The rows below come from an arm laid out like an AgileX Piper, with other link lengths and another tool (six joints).
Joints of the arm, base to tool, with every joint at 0 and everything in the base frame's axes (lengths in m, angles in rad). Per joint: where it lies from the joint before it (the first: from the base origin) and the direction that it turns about. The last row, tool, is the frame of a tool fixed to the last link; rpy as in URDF.
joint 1: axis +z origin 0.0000 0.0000 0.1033
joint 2: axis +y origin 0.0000 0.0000 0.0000
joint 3: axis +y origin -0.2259 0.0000 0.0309
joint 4: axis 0.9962 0 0.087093 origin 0.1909 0.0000 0.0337
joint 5: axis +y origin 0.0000 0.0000 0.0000
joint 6: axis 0.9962 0 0.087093 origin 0.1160 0.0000 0.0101
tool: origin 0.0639 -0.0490 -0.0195 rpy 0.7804 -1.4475 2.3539
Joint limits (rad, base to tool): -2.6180..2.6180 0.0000..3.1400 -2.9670..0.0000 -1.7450..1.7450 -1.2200..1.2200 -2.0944..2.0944
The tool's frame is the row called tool.
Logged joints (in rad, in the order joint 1, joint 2, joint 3, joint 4, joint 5, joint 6), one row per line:
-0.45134 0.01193 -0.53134 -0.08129 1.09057 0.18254
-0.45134 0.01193 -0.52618 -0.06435 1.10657 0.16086
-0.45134 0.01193 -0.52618 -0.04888 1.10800 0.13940
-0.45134 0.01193 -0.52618 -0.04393 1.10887 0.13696
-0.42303 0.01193 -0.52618 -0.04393 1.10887 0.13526
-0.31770 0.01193 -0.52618 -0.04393 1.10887 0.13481
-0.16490 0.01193 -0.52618 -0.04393 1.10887 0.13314
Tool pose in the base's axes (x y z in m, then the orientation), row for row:
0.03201 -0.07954 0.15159 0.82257 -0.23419 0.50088 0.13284
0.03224 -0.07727 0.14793 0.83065 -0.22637 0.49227 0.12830
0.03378 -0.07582 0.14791 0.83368 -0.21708 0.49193 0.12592
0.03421 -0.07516 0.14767 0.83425 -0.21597 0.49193 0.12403
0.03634 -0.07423 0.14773 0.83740 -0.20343 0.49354 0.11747
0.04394 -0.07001 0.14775 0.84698 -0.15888 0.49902 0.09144
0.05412 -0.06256 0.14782 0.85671 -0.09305 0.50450 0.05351
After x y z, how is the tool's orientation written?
As a quaternion, x y z w.
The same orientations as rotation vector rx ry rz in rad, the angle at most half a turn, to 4 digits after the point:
2.3861 -0.6793 1.4530
2.4158 -0.6584 1.4317
2.4279 -0.6322 1.4326
2.4322 -0.6296 1.4342
2.4505 -0.5953 1.4443
2.5163 -0.4720 1.4825
2.6034 -0.2828 1.5331

